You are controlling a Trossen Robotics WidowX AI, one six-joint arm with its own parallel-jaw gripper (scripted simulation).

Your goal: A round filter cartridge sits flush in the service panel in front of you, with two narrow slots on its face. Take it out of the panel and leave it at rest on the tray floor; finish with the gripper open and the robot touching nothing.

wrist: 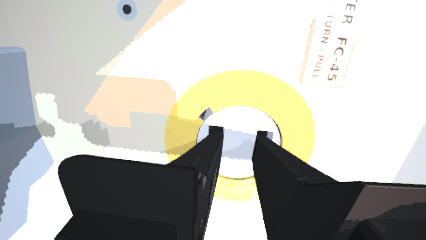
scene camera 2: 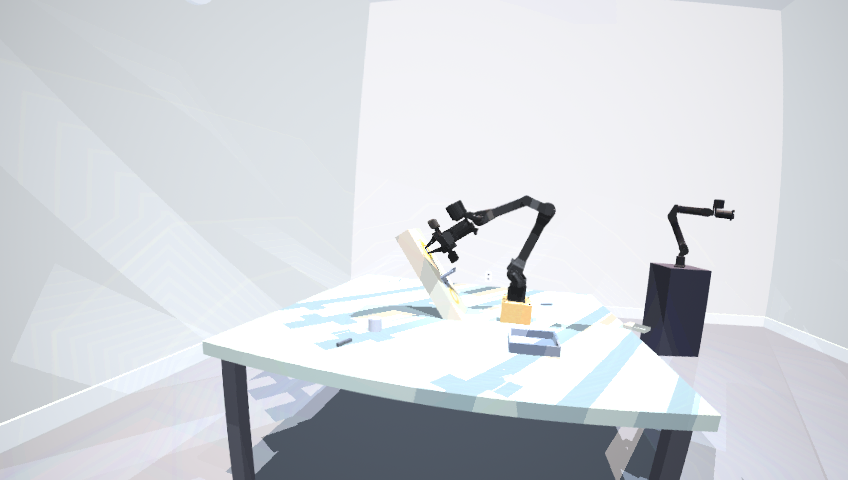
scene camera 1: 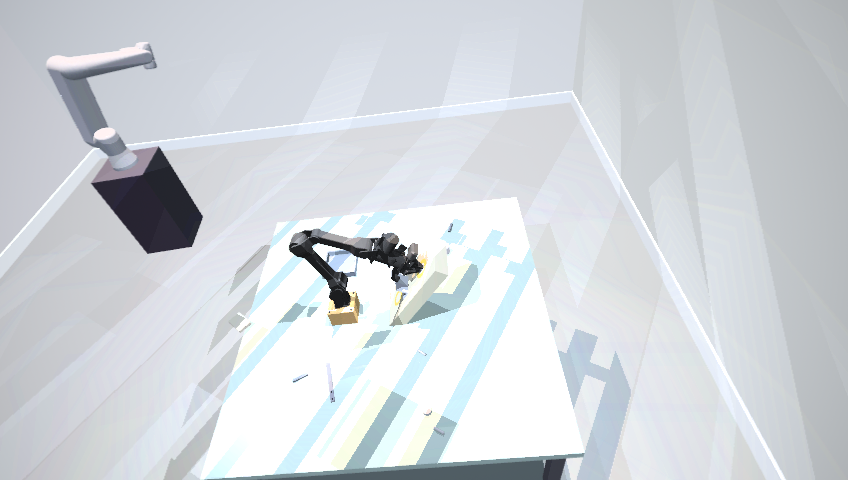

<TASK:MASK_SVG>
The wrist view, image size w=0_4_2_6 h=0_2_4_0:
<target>gripper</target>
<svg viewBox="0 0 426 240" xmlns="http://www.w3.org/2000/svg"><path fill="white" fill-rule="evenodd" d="M257 133L252 156L252 172L261 205L260 209L267 240L426 240L426 185L357 180L340 182L317 170L317 168L309 163L304 162L286 148L265 137L262 133ZM223 129L214 130L186 153L167 164L108 158L106 156L79 154L65 158L59 164L57 172L63 193L72 212L72 218L65 223L65 226L63 226L53 240L204 240L220 171L224 140Z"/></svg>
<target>round filter cartridge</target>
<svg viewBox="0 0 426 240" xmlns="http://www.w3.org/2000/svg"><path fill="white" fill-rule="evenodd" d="M266 112L244 105L227 107L214 113L210 107L206 109L205 117L198 133L197 144L214 130L223 129L224 140L220 174L230 177L248 177L253 175L252 156L257 133L262 133L265 137L280 145L278 128Z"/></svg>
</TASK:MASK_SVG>
